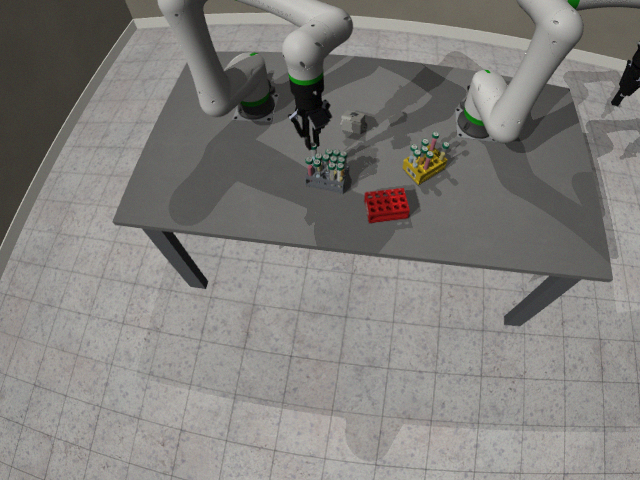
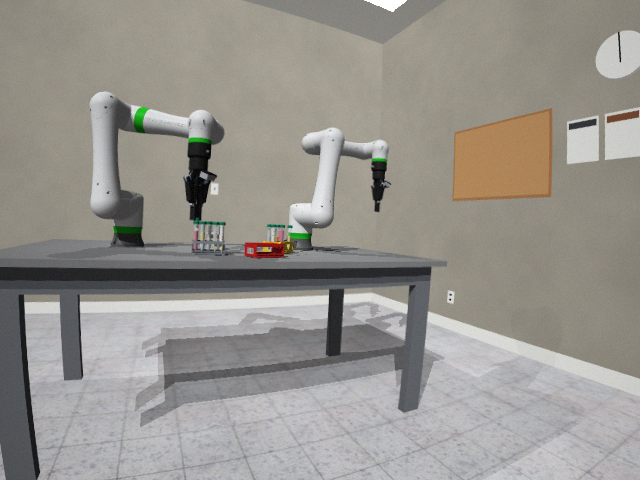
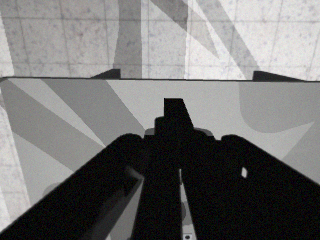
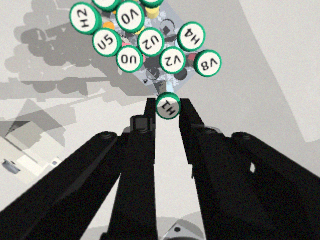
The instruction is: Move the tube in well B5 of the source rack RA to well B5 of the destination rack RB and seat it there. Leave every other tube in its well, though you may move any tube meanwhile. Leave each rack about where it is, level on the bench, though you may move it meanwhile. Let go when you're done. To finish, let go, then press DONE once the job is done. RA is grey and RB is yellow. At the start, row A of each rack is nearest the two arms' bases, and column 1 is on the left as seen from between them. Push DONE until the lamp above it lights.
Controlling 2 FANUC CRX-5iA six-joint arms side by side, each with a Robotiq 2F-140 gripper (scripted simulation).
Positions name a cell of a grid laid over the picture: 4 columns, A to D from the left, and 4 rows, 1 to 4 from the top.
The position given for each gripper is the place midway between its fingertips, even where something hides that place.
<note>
In view: the left gripper (image 3: C2), the right gripper (image 2: B2), a red rack (image 1: C2) and a green-capped tube marked h1 (image 4: C2).
The right gripper is seen too in image 1 (image 1: B2) and in image 4 (image 4: C2). Image 3 does not show the red rack: it is out of frame. Image 4 does not show the red rack: it is out of frame.
</note>
